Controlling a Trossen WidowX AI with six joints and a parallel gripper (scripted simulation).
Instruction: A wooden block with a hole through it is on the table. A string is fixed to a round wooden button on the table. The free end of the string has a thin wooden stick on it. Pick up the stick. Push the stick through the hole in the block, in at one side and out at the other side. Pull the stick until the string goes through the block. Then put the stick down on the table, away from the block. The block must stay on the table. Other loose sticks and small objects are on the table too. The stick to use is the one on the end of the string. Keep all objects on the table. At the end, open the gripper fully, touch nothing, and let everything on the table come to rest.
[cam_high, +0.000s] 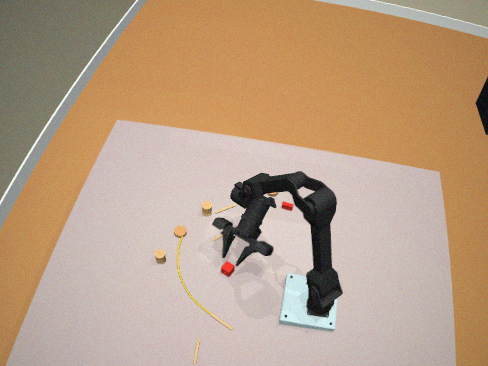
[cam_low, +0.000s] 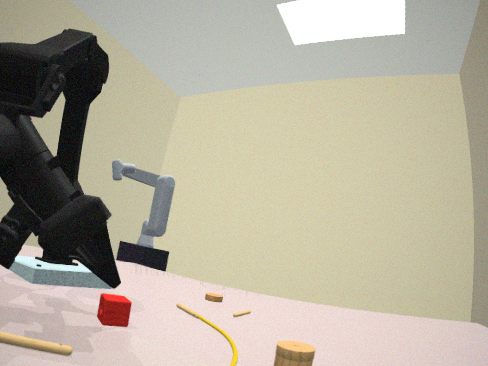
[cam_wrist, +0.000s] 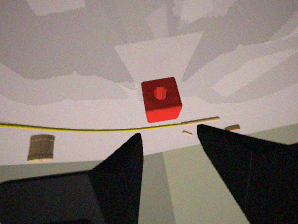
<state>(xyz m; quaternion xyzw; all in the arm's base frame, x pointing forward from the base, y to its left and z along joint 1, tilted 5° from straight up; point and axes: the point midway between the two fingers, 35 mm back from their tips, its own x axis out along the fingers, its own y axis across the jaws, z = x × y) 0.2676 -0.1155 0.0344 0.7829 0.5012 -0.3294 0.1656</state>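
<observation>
My gripper tip is now 3 cm above the red block, 1 cm to the right of it and 1 cm short of it. Round my gripper tip: round button: 18 cm ahead, 10 cm to the right, 4 cm below.
</observation>
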